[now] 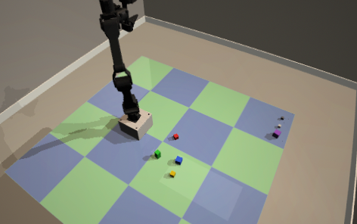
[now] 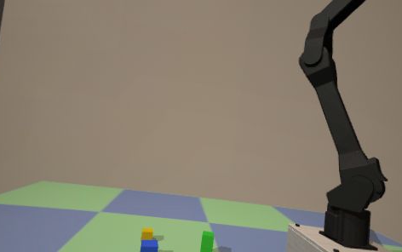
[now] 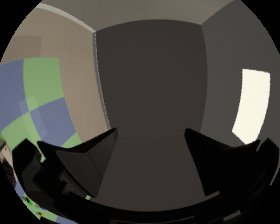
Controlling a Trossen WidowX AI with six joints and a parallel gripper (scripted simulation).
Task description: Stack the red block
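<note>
Now: the red block 310 mm ahead of my gripper tip, 230 mm to the right of it and 640 mm below it. The rest, counted from my gripper tip: small yellow block 390 mm ahead, 470 mm to the right, 640 mm below; purple block 880 mm ahead, 30 mm to the left, 640 mm below; blue block 390 mm ahead, 380 mm to the right, 640 mm below.
</note>
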